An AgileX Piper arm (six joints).
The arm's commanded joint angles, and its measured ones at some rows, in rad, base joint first. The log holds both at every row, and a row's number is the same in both.
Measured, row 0:
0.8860, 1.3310, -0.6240, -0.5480, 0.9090, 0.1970
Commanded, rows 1 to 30:
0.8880, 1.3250, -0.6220, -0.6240, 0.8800, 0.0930
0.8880, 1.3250, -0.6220, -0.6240, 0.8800, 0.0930
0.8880, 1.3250, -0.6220, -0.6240, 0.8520, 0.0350
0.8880, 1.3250, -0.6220, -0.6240, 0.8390, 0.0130
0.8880, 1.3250, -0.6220, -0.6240, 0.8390, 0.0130
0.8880, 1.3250, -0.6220, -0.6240, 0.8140, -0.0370
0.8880, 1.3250, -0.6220, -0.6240, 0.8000, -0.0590
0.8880, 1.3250, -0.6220, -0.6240, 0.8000, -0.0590
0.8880, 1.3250, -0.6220, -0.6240, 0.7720, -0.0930
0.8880, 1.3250, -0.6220, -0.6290, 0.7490, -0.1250
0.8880, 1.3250, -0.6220, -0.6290, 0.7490, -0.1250
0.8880, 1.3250, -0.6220, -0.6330, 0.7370, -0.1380
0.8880, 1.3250, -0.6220, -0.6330, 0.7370, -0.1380
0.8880, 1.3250, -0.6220, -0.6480, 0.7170, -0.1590
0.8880, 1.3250, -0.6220, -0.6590, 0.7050, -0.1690
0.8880, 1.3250, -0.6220, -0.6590, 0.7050, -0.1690
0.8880, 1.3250, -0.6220, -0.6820, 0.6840, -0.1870
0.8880, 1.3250, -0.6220, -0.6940, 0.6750, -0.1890
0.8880, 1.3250, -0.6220, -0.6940, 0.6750, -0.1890
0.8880, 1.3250, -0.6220, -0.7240, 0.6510, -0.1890
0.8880, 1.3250, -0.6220, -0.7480, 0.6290, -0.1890
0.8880, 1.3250, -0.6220, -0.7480, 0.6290, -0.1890
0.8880, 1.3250, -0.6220, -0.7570, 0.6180, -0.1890
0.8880, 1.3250, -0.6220, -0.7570, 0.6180, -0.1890
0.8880, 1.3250, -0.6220, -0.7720, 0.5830, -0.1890
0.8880, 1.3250, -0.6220, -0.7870, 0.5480, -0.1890
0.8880, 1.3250, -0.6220, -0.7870, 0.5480, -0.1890
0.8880, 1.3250, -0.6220, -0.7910, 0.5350, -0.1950
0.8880, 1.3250, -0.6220, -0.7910, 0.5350, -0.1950
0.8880, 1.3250, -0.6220, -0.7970, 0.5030, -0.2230
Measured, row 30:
0.8860, 1.3310, -0.6200, -0.7210, 0.5660, -0.1900
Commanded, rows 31 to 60:
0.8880, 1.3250, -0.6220, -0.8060, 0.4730, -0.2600
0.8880, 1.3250, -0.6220, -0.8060, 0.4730, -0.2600
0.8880, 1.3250, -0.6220, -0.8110, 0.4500, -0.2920
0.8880, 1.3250, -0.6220, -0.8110, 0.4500, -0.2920
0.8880, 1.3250, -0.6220, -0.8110, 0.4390, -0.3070
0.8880, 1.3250, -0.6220, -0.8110, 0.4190, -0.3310
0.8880, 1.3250, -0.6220, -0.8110, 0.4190, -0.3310
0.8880, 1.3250, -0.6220, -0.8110, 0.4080, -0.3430
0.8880, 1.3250, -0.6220, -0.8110, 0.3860, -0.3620
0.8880, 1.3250, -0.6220, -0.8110, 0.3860, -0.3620
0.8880, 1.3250, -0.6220, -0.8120, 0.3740, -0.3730
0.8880, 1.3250, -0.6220, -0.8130, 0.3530, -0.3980
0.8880, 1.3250, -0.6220, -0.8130, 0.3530, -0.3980
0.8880, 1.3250, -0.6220, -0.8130, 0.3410, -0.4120
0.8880, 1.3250, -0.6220, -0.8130, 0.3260, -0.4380
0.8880, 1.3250, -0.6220, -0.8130, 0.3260, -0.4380
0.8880, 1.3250, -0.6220, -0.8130, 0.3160, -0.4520
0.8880, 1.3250, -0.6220, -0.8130, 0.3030, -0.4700
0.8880, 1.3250, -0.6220, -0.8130, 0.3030, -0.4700
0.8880, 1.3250, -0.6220, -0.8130, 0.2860, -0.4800
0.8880, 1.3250, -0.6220, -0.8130, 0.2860, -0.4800
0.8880, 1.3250, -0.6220, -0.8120, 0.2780, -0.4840
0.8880, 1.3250, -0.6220, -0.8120, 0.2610, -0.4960
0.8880, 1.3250, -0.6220, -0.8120, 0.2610, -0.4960
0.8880, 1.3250, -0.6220, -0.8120, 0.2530, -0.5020
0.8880, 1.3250, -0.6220, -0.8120, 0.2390, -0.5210
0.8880, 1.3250, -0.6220, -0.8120, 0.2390, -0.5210
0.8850, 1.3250, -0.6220, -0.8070, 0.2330, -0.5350
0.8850, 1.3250, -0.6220, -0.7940, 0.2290, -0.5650
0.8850, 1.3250, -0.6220, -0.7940, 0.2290, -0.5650
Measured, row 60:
0.8860, 1.3330, -0.6170, -0.7690, 0.2810, -0.5140
